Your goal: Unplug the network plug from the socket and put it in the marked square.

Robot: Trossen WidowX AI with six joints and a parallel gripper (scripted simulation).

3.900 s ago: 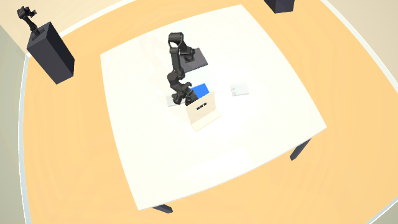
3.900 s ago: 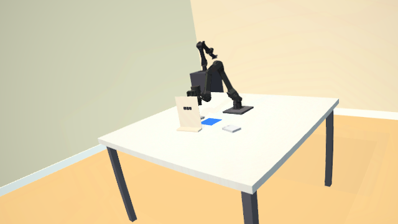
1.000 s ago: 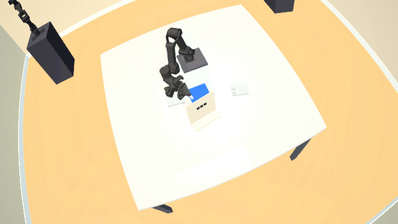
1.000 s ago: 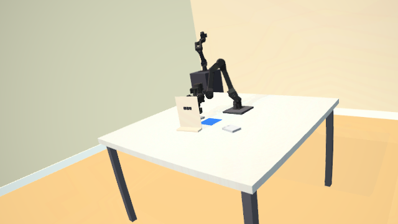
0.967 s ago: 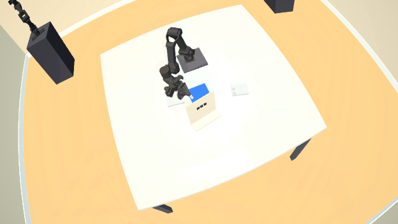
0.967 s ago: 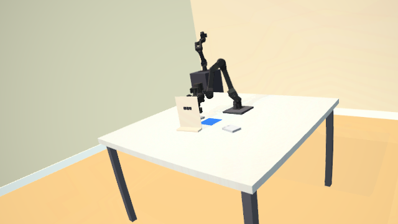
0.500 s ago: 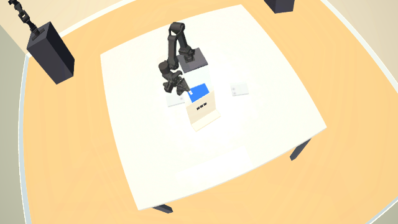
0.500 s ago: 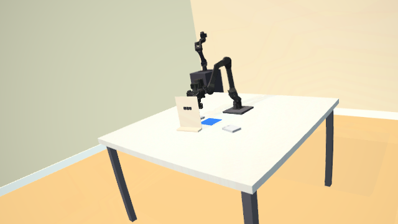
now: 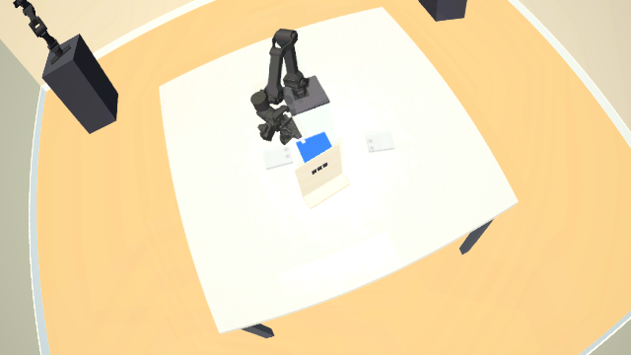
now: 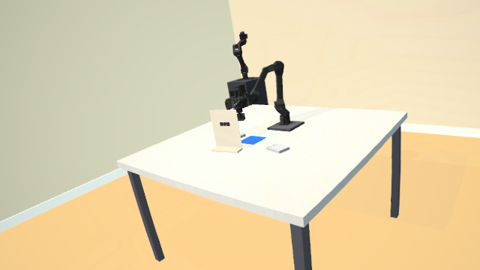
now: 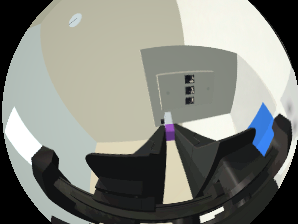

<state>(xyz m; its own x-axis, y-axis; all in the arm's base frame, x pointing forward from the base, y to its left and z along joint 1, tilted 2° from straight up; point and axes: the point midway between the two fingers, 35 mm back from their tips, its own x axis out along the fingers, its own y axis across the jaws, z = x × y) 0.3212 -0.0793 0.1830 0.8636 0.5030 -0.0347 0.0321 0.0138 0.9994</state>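
My gripper tip is 200 mm above the blue marked square, 60 mm past it and 50 mm to the right of it. From my gripper tip the other things lie so: purple plug (10 mm ahead); then beige upright panel (100 mm below, 100 mm ahead, 30 mm to the left).
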